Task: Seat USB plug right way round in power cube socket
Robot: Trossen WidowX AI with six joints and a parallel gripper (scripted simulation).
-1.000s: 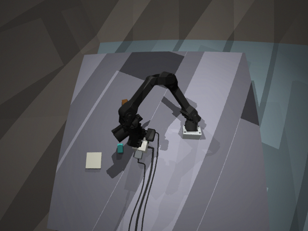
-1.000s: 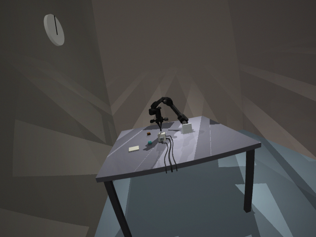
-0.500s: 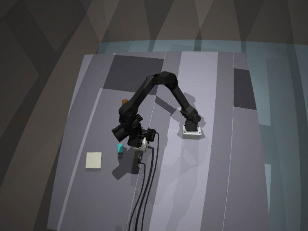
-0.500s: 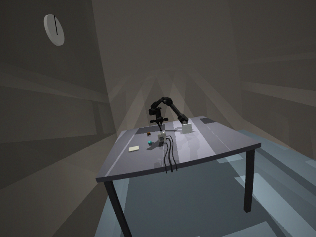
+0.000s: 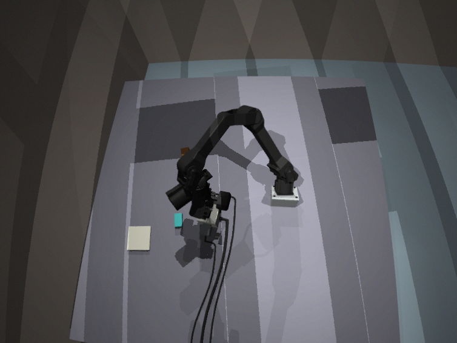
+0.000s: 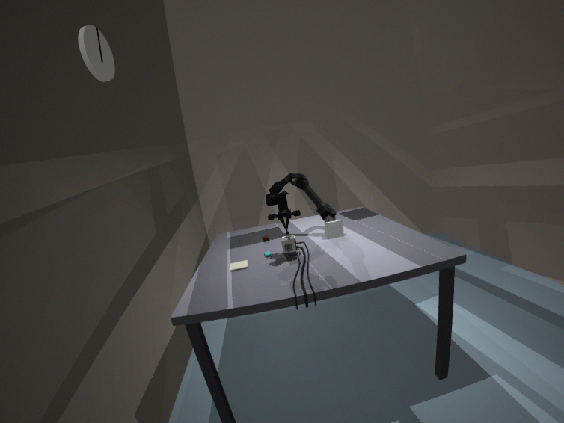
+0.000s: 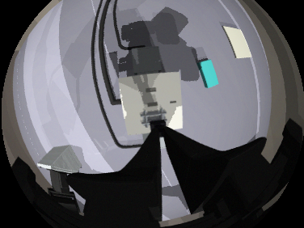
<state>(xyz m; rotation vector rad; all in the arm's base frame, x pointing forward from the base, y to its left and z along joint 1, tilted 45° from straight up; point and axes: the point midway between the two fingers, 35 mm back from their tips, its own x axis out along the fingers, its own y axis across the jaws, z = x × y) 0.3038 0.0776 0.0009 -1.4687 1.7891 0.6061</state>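
My gripper tip is now 5 cm above the grey socket. Also, from my gripper tip: brown block (12 cm ahead, 28 cm to the right, 11 cm below); teal block (14 cm ahead, 3 cm to the left, 12 cm below); dark USB plug (2 cm below).
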